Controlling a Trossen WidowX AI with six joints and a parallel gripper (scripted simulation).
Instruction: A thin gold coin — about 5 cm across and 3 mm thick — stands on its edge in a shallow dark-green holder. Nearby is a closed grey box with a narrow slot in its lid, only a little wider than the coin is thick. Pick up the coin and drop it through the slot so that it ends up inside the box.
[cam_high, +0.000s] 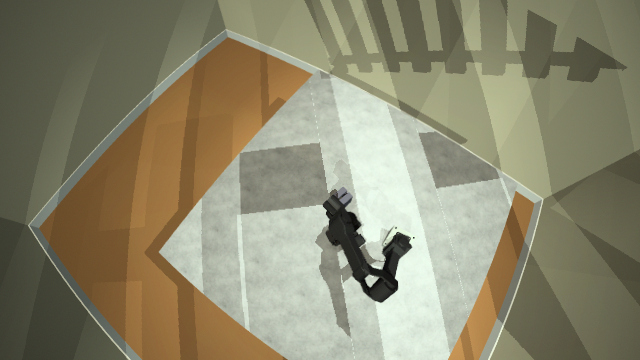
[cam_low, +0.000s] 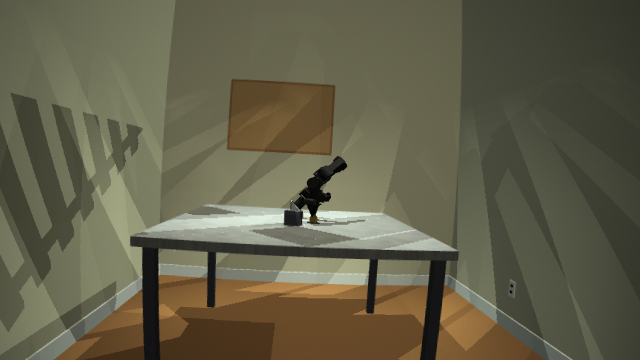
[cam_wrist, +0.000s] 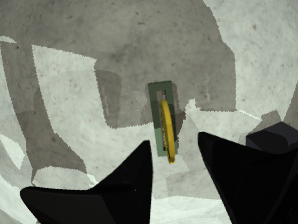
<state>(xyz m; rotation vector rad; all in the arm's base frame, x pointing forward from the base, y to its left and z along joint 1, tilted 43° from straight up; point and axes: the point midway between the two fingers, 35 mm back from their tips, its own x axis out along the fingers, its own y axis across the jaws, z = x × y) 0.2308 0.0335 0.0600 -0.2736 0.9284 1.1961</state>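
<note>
Now: the gold coin 1 cm below my gripper tip.
</note>
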